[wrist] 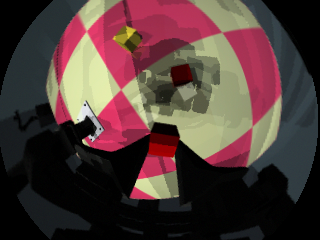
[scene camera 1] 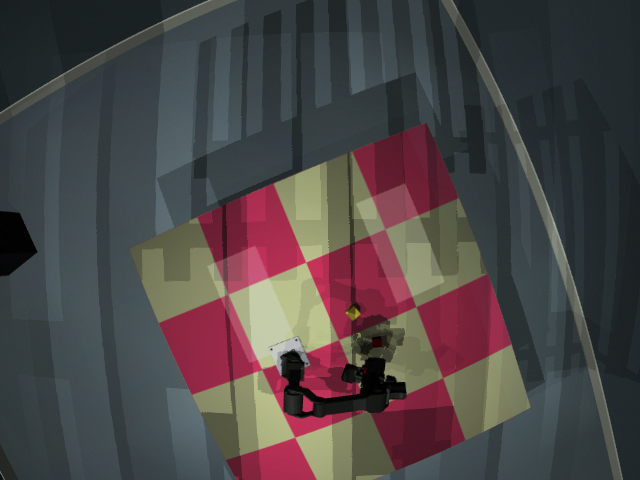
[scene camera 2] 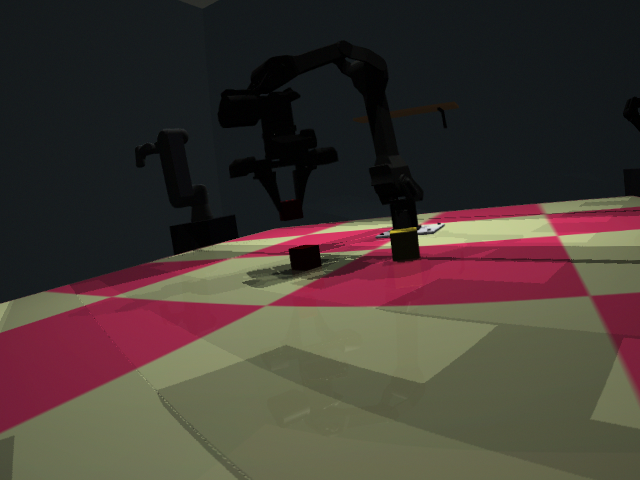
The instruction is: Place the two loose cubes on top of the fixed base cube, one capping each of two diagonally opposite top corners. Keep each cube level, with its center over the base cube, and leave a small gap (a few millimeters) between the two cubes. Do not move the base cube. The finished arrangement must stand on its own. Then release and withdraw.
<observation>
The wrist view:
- my gripper: 163,139
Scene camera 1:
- my gripper: 365,371
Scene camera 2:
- my gripper: 290,210
</observation>
